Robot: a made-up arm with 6 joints. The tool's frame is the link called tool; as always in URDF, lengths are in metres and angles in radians. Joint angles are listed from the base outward.
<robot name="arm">
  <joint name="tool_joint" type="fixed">
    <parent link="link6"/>
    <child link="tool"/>
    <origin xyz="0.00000 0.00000 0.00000" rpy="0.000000 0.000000 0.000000"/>
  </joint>
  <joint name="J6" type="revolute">
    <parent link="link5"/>
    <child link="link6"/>
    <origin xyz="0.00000 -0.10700 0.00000" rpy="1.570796 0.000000 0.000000"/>
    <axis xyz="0 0 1"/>
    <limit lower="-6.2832" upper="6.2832"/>
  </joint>
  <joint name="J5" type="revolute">
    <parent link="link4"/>
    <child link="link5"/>
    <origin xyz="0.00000 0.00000 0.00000" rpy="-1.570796 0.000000 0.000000"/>
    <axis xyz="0 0 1"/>
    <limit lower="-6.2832" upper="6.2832"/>
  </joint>
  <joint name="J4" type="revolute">
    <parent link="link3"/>
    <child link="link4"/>
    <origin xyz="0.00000 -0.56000 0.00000" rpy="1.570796 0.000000 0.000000"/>
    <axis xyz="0 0 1"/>
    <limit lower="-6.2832" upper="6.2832"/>
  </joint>
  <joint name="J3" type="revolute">
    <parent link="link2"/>
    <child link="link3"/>
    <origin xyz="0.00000 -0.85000 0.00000" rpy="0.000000 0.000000 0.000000"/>
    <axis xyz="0 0 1"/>
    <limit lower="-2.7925" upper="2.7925"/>
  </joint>
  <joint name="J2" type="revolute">
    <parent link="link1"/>
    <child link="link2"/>
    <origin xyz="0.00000 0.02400 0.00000" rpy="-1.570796 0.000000 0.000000"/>
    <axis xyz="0 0 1"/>
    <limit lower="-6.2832" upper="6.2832"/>
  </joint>
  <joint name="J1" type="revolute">
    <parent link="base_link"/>
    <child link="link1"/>
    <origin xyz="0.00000 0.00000 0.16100" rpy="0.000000 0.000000 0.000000"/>
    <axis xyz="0 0 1"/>
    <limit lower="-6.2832" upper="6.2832"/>
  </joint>
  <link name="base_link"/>
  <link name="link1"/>
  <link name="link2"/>
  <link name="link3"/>
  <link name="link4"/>
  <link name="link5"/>
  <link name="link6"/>
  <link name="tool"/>
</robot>
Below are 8 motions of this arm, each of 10 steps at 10 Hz.
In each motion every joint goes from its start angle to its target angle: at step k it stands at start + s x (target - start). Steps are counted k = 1, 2, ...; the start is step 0. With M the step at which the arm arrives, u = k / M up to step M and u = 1 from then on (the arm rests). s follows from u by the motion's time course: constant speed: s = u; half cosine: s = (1 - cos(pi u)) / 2; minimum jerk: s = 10 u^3 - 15 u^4 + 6 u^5.
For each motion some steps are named. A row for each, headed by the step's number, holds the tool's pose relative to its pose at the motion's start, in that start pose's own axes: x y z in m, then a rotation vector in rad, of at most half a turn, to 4 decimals.
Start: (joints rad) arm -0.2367 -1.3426 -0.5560 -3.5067 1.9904 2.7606
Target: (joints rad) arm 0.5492 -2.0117 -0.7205 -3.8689 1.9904 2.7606
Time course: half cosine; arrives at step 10
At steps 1, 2, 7, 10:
1: 0.0209 -0.0241 0.0083 -0.0175 -0.0204 -0.0160
2: 0.0780 -0.0953 0.0354 -0.0702 -0.0795 -0.0614
7: 0.3549 -0.7475 0.5242 -0.7287 -0.6346 -0.4252
10: 0.3488 -0.8676 0.7218 -0.9610 -0.7877 -0.4988

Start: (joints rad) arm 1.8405 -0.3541 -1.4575 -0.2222 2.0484 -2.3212
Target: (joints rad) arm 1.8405 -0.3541 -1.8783 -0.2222 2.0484 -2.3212
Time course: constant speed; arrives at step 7
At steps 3, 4, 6, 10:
3: -0.0084 0.0391 -0.0845 0.1411 0.1066 0.0353
4: -0.0135 0.0547 -0.1111 0.1882 0.1421 0.0471
6: -0.0270 0.0892 -0.1613 0.2822 0.2132 0.0706
10: -0.0354 0.1080 -0.1847 0.3293 0.2487 0.0824

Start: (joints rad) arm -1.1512 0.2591 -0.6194 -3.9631 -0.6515 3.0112
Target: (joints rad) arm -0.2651 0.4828 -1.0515 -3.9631 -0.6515 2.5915
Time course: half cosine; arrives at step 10
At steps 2, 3, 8, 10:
2: 0.0058 0.0056 -0.0084 -0.0208 0.0058 0.0441
3: 0.0117 0.0123 -0.0194 -0.0439 0.0132 0.0954
8: 0.0258 0.0479 -0.1189 -0.1749 0.0831 0.4197
10: 0.0248 0.0503 -0.1360 -0.1921 0.0963 0.4636

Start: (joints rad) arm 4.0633 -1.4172 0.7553 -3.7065 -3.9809 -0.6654
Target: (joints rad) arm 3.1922 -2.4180 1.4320 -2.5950 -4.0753 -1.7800
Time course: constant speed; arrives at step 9
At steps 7, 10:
7: 0.4464 -0.1989 0.8986 -0.4726 -0.4056 -0.7326
10: 0.6620 -0.1348 1.0540 -0.4808 -0.6656 -0.8599

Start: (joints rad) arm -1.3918 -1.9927 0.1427 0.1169 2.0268 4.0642
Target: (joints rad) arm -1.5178 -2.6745 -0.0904 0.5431 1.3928 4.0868
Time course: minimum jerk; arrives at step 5
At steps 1, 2, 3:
1: -0.0291 0.0073 -0.0527 0.0817 0.0385 -0.0225
2: -0.1771 0.0679 -0.2787 0.4502 0.1995 -0.1301
3: -0.4238 0.2362 -0.5517 0.9752 0.3863 -0.2997

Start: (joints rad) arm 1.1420 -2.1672 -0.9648 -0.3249 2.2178 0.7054
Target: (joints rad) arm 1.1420 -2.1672 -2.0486 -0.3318 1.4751 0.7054
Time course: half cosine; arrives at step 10
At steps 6, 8, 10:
6: 0.0877 -0.2337 -0.2583 -0.8169 -0.8222 0.2194
8: 0.1661 -0.3571 -0.3109 -1.1079 -1.1497 0.3253
10: 0.2018 -0.4065 -0.3205 -1.2154 -1.2768 0.3697

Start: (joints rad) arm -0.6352 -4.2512 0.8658 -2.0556 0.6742 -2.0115
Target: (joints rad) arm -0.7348 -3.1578 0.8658 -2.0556 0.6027 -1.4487
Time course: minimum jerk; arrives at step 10
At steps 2, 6, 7, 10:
2: -0.0424 -0.0756 0.0120 0.0494 -0.0301 0.0018
6: -0.6028 -0.7868 -0.1793 0.5265 -0.4461 0.0263
7: -0.7501 -0.9107 -0.3108 0.6248 -0.5718 0.0280
10: -0.8999 -1.0102 -0.4792 0.7182 -0.7129 0.0248

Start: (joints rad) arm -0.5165 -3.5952 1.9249 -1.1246 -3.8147 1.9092
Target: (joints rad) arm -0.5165 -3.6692 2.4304 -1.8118 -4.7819 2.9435
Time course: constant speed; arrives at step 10
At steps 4, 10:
4: 0.0741 0.0259 0.0421 -0.4514 -0.1004 0.4584
10: 0.1924 0.0342 0.0873 -1.2246 0.1191 0.7727

